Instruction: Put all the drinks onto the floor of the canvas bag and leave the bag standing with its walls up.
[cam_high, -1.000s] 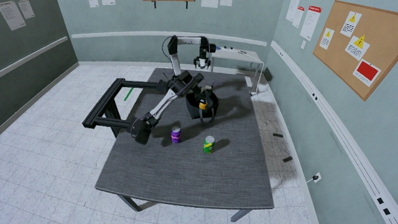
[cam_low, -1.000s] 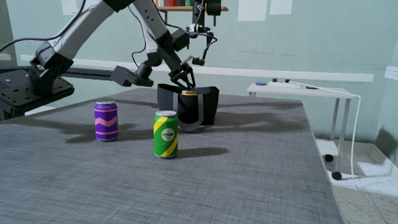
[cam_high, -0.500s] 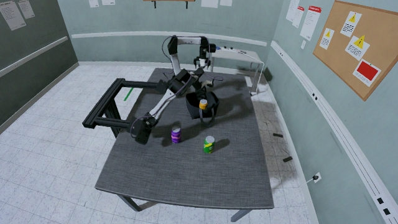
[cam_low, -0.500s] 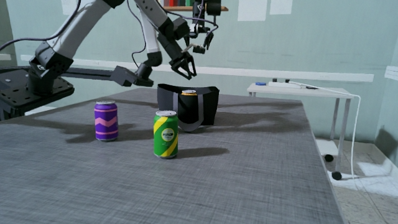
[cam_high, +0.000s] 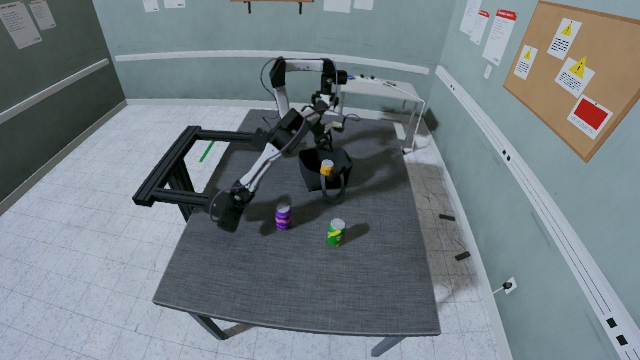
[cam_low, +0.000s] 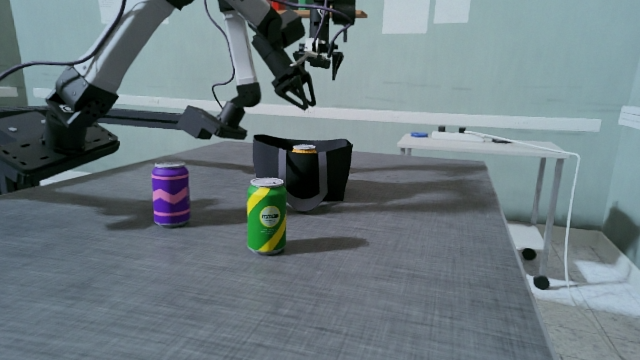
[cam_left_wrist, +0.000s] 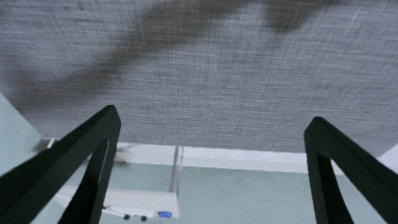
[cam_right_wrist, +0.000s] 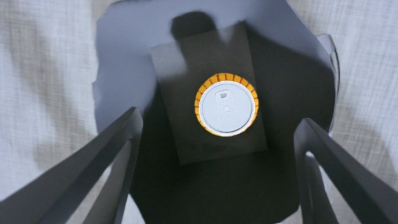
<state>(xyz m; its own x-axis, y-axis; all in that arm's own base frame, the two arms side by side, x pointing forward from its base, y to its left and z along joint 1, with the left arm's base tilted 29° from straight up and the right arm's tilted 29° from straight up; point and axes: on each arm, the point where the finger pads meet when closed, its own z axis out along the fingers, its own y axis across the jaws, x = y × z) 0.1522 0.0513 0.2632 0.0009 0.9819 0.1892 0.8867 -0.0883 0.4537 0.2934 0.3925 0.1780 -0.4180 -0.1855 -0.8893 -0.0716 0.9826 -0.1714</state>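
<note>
My right gripper is now 34 cm to the left of the purple can, 16 cm above it and 13 cm past it. The rest, counted from my right hand: yellow can (36 cm to the right, 16 cm below, 10 cm ahead); then orange can (16 cm below, 1 cm to the right).
</note>
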